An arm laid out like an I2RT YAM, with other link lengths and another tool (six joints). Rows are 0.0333 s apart.
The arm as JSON. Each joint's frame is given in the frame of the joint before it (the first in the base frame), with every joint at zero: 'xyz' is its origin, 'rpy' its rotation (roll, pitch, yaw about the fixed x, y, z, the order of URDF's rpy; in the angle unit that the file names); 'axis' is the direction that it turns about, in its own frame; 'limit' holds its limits. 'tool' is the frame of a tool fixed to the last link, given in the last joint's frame.
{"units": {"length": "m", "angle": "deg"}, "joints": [
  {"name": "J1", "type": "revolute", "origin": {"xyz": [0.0, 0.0, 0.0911], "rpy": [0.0, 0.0, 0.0]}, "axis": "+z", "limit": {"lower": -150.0, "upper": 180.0}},
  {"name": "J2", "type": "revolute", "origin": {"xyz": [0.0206, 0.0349, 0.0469], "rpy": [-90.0, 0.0, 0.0]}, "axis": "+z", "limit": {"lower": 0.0, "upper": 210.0}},
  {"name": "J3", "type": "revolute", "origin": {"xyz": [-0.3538, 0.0, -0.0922], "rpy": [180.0, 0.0, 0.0]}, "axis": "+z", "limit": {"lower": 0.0, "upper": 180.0}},
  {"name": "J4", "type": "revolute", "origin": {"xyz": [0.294, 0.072, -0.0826], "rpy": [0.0, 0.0, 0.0]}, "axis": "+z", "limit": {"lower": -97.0, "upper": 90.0}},
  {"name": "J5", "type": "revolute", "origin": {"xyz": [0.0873, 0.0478, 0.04], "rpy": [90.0, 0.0, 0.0]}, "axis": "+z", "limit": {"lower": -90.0, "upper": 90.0}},
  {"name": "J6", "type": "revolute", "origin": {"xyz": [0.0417, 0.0, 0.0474], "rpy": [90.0, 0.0, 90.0]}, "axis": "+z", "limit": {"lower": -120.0, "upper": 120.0}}
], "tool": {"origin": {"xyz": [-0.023, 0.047, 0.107], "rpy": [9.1, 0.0, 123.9]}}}
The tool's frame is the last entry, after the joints.
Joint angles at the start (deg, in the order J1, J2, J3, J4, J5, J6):
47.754 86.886 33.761 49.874 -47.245 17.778
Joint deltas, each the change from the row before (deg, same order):
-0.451 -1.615 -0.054 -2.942 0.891 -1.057
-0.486 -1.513 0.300 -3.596 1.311 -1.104
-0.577 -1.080 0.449 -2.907 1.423 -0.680
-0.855 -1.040 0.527 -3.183 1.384 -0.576
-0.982 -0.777 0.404 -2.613 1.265 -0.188
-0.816 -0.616 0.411 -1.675 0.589 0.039
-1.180 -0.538 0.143 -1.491 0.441 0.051
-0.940 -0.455 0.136 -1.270 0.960 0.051
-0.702 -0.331 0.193 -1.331 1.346 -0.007
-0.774 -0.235 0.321 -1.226 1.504 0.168
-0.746 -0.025 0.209 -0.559 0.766 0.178
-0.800 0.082 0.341 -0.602 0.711 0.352
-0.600 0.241 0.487 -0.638 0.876 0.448
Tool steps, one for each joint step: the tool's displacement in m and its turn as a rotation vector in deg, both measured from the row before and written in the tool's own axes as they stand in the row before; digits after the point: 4 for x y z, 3 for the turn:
-0.0016 -0.0009 -0.0052 1.560 -0.464 0.045
-0.0029 -0.0023 -0.0044 2.081 -0.558 0.297
-0.0047 -0.0030 -0.0033 2.013 -0.834 0.472
-0.0055 -0.0046 -0.0041 2.297 -0.836 0.760
-0.0055 -0.0056 -0.0040 2.201 -0.871 1.043
-0.0053 -0.0026 -0.0034 1.217 -0.673 0.696
-0.0052 -0.0053 -0.0045 1.409 -0.749 0.889
-0.0053 -0.0051 -0.0031 1.545 -1.021 0.813
-0.0048 -0.0053 -0.0018 1.749 -1.045 0.796
-0.0064 -0.0054 -0.0013 1.816 -1.270 0.934
-0.0053 -0.0043 -0.0010 1.102 -0.917 0.674
-0.0060 -0.0041 -0.0006 1.101 -0.882 0.868
-0.0058 -0.0035 0.0006 1.130 -0.808 0.939

